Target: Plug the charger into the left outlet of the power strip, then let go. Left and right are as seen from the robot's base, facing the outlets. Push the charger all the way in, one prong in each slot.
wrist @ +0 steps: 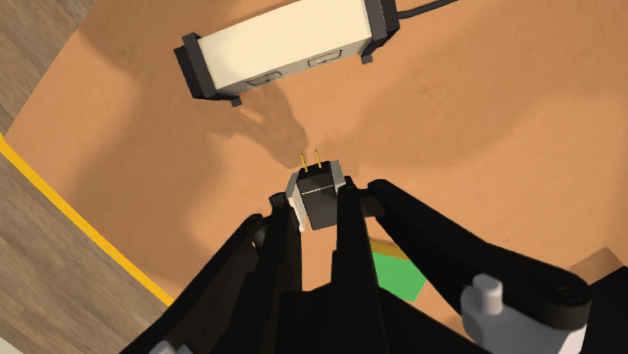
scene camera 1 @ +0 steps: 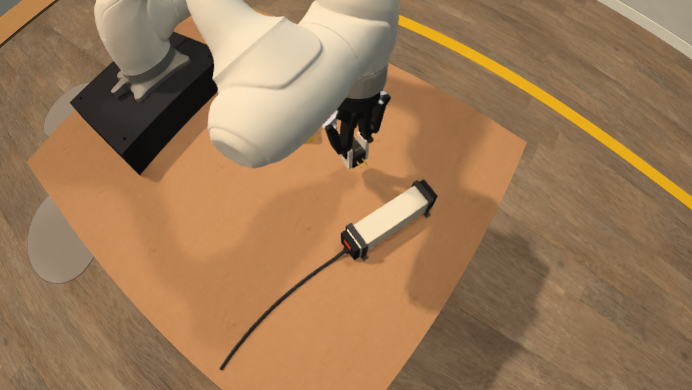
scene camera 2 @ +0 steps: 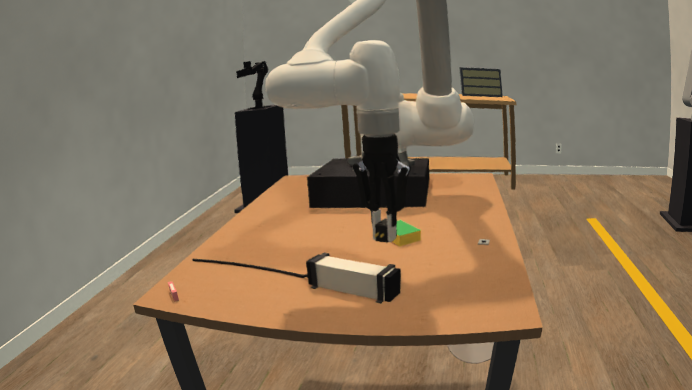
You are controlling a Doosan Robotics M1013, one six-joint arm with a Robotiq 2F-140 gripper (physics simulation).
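Where they show: gripper, between the fingertips: (wrist: 318,179) (scene camera 1: 354,159) (scene camera 2: 384,239); arm's base, origin of its link: (scene camera 1: 152,69).
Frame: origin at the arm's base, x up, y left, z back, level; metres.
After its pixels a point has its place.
Note:
My gripper (scene camera 1: 356,153) @[x -0.022, y 0.159, z -0.603 m] (scene camera 2: 383,231) @[x -0.022, y 0.159, z -0.603 m] (wrist: 318,179) @[x -0.022, y 0.159, z -0.603 m] is shut on the black charger (scene camera 1: 359,157) @[x 0.006, y 0.155, z -0.618 m] (scene camera 2: 381,232) @[x -0.001, y 0.157, z -0.618 m] (wrist: 319,205) @[x 0.016, y 0.164, z -0.593 m] and holds it above the table. Its two gold prongs (wrist: 310,161) @[x -0.023, y 0.159, z -0.618 m] point toward the power strip, roughly square to its outlet face and well apart from it. The cream power strip (scene camera 1: 391,216) @[x -0.034, y 0.119, z -0.733 m] (scene camera 2: 347,277) @[x -0.052, y 0.121, z -0.752 m] (wrist: 287,42) @[x -0.034, y 0.123, z -0.724 m] with black end caps lies on the table. In the wrist view its left outlet (wrist: 264,78) @[x -0.062, y 0.161, z -0.715 m] and right outlet (wrist: 325,58) @[x -0.063, y 0.096, z -0.700 m] show at a steep slant; their slots are hard to make out. Scene camera 2 sees the strip's back.
A black cable (scene camera 1: 280,297) @[x -0.084, y -0.137, z -0.681 m] (scene camera 2: 245,265) @[x -0.086, y -0.170, z -0.685 m] (wrist: 427,7) @[x -0.083, y -0.025, z -0.695 m] runs from the strip's right end. A green and yellow block (scene camera 2: 407,232) @[x -0.062, y 0.177, z -0.452 m] (wrist: 397,275) @[x -0.062, y 0.139, z -0.416 m] lies behind the charger, toward the base. A small white piece (scene camera 2: 483,242) @[x -0.087, y 0.384, z -0.444 m] and a pink piece (scene camera 2: 173,291) @[x -0.068, y -0.239, z -0.913 m] lie near the table's sides.

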